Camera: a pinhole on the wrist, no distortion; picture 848 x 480 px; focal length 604.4 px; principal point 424.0 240.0 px. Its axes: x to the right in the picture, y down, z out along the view. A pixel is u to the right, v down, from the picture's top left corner.
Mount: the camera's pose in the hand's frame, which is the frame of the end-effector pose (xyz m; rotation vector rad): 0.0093 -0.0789 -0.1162 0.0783 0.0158 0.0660
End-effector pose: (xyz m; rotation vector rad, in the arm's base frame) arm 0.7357 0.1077 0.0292 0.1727 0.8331 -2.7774
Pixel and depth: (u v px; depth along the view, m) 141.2 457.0 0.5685
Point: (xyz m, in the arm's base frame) 0.9806 -0.1541 0.4334
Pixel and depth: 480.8 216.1 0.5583
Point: 0.6090 -0.0352 0.4540
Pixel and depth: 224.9 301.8 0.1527
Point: 0.7515 0.1578 0.1091
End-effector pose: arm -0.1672 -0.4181 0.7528 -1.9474 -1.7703 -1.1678
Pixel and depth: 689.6 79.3 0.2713
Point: -0.2717 -0.1855 0.7032
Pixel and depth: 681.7 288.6 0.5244
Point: -0.0865 0.0371 0.6388
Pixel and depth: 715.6 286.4 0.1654
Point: -0.2229 -0.3044 0.7620
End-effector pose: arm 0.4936 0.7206 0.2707 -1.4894 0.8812 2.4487
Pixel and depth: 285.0 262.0 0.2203
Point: 0.4695 0.8593 0.3009
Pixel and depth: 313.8 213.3 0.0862
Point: 0.5559 0.7787 0.2275
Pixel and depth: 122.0 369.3 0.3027
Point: 0.4357 0.8899 0.4352
